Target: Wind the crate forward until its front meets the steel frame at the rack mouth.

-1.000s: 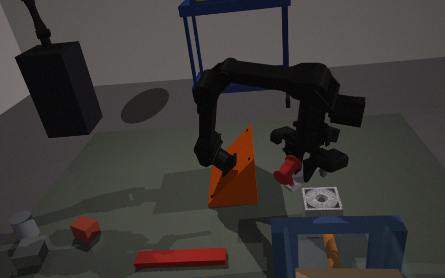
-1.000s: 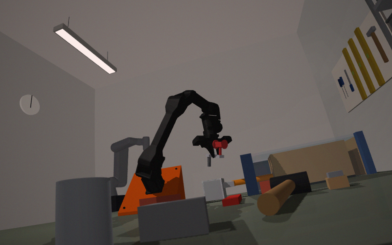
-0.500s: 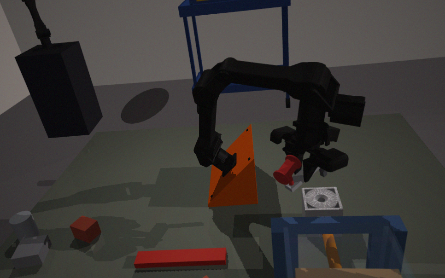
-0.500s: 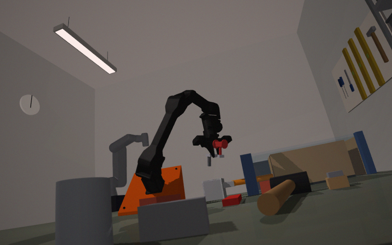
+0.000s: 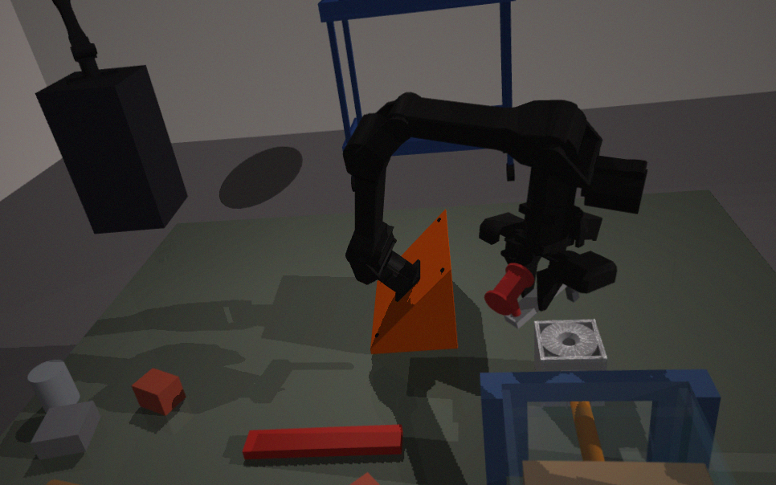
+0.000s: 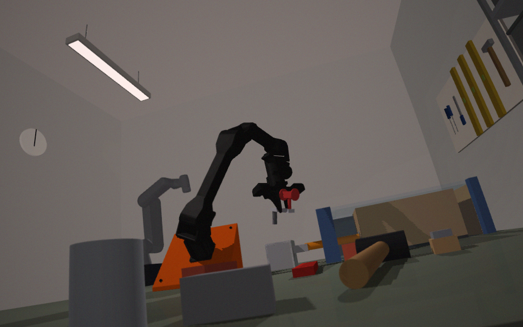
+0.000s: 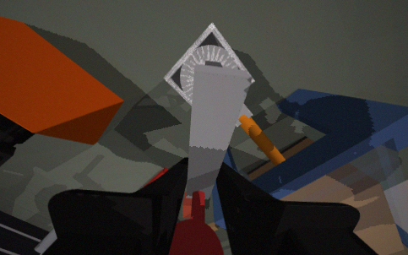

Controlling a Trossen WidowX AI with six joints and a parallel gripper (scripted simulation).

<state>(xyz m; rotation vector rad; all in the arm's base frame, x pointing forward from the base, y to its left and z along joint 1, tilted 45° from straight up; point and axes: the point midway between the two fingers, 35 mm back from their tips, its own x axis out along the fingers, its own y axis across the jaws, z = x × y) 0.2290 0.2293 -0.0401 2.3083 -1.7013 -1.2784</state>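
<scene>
The grey crank arm is 2 cm above my gripper tip. Round my gripper tip: frame (12 cm ahead, 8 cm below, 5 cm to the left); grey winch (15 cm below, 5 cm to the left, 5 cm behind); red knob (4 cm above, 3 cm to the right, 3 cm ahead).
</scene>
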